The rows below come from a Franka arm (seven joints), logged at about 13 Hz.
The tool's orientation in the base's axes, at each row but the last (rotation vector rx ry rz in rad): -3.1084 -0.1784 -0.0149; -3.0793 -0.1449 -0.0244; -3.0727 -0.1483 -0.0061; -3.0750 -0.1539 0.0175; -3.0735 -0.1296 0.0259; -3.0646 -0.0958 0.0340; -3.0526 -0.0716 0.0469; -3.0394 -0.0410 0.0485; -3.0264 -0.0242 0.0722; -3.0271 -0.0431 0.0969; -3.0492 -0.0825 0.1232
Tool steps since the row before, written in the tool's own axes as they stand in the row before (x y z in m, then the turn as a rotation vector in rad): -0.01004 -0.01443 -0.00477 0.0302 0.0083 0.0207; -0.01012 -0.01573 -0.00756 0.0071 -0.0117 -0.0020; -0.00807 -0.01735 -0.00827 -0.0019 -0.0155 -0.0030; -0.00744 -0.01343 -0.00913 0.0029 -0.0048 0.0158; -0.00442 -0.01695 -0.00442 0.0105 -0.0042 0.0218; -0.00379 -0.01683 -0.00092 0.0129 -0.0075 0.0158; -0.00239 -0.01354 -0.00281 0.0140 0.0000 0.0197; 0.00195 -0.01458 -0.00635 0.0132 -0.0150 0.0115; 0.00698 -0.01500 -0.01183 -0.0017 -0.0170 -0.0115; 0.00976 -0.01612 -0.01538 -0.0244 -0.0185 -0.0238; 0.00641 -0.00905 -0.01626 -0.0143 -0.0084 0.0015
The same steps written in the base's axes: -0.01166 0.01305 0.00505 0.0311 -0.0042 -0.0206; -0.01166 0.01424 0.00827 0.0059 0.0122 0.0028; -0.00971 0.01592 0.00932 -0.0034 0.0150 0.0040; -0.00861 0.01203 0.01002 0.0022 0.0060 -0.0155; -0.00573 0.01619 0.00559 0.0097 0.0065 -0.0216; -0.00479 0.01644 0.00227 0.0120 0.0095 -0.0154; -0.00291 0.01311 0.00406 0.0133 0.0024 -0.0200; 0.00179 0.01391 0.00774 0.0124 0.0165 -0.0103; 0.00735 0.01369 0.01313 -0.0014 0.0155 0.0134; 0.01034 0.01461 0.01647 -0.0232 0.0149 0.0272; 0.00727 0.00796 0.01646 -0.0148 0.0077 0.0004
